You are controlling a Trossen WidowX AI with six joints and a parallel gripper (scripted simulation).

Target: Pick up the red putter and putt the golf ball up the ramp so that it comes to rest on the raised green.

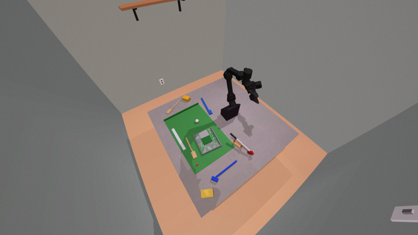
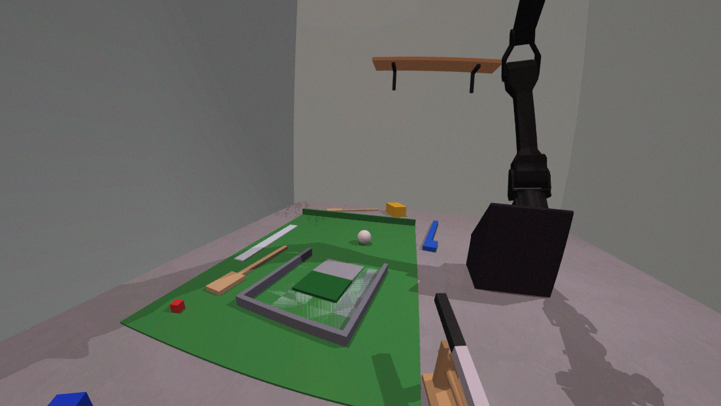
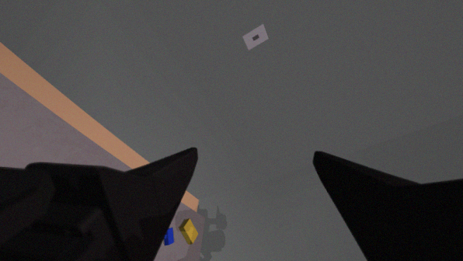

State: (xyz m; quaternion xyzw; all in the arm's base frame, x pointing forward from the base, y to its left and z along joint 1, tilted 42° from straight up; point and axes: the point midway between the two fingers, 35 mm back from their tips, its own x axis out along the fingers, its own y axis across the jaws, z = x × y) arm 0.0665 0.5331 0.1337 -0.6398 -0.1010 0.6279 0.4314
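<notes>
Right now my gripper tip is 50 mm short of the wooden stand, 10 mm to the right of it and 570 mm above it. The rest, counted from my gripper tip: red putter: 40 mm ahead, 50 mm to the left, 550 mm below; then green mat: 380 mm ahead, 310 mm to the right, 600 mm below; then red cube: 510 mm ahead, 20 mm to the left, 600 mm below.
</notes>
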